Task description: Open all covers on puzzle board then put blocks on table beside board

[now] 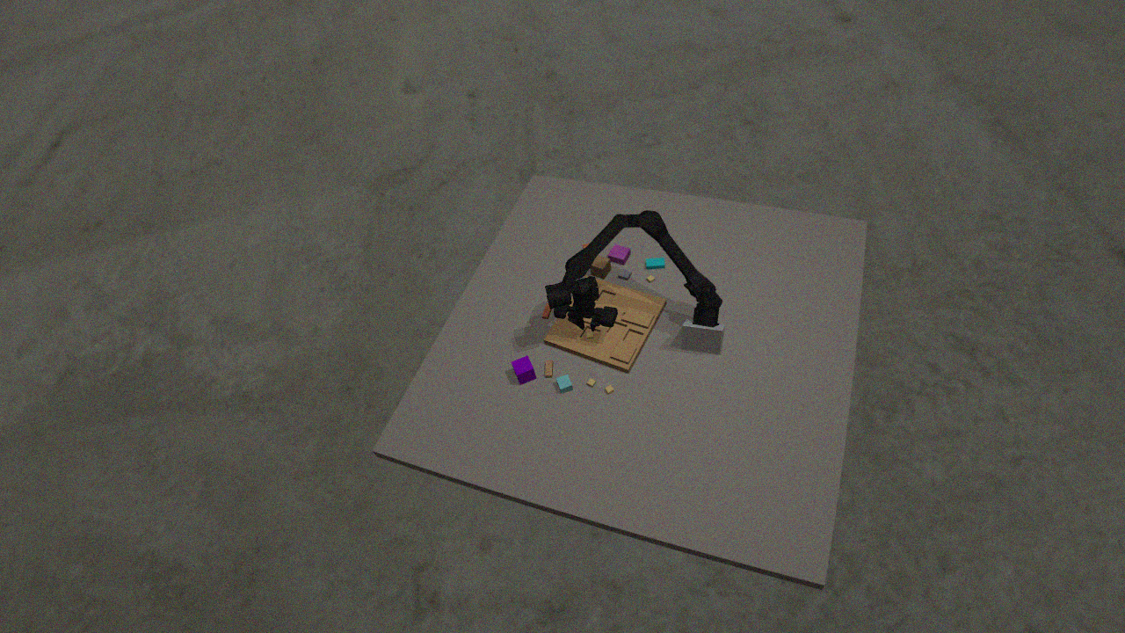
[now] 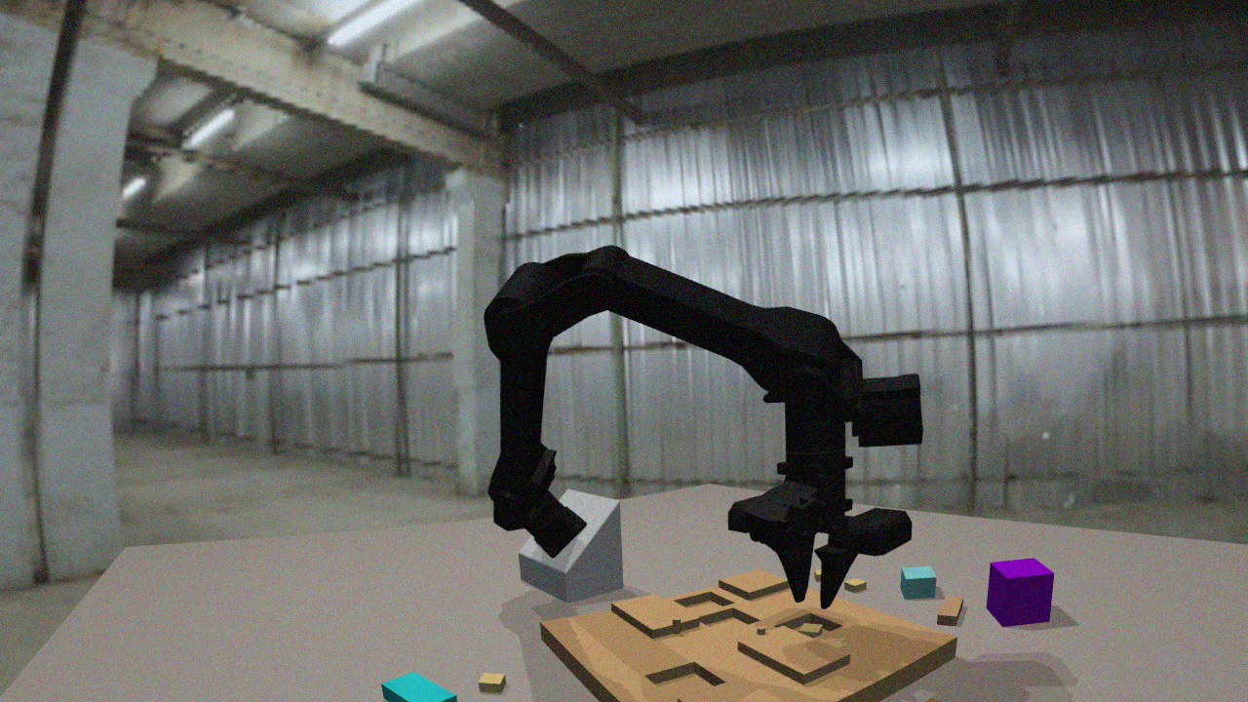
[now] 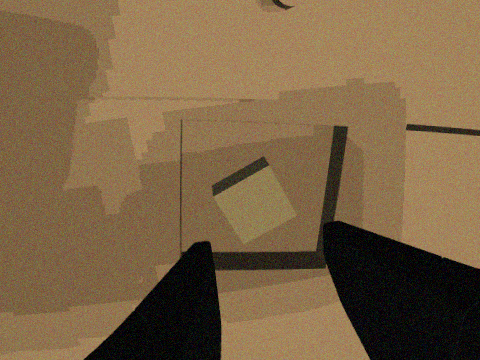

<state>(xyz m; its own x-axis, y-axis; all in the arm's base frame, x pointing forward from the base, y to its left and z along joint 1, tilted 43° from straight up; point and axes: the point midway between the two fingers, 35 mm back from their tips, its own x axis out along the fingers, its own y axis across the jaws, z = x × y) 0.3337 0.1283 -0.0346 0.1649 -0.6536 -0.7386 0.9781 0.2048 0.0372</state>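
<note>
My gripper tip is 360 mm to the left of the teal block, 80 mm past it and 40 mm above it. Also, from my gripper tip: purple cube (200 mm to the left, 130 mm ahead, 20 mm below); orange piece (150 mm to the left, 70 mm ahead, 40 mm below); light blue block (190 mm to the left, 30 mm below).
</note>
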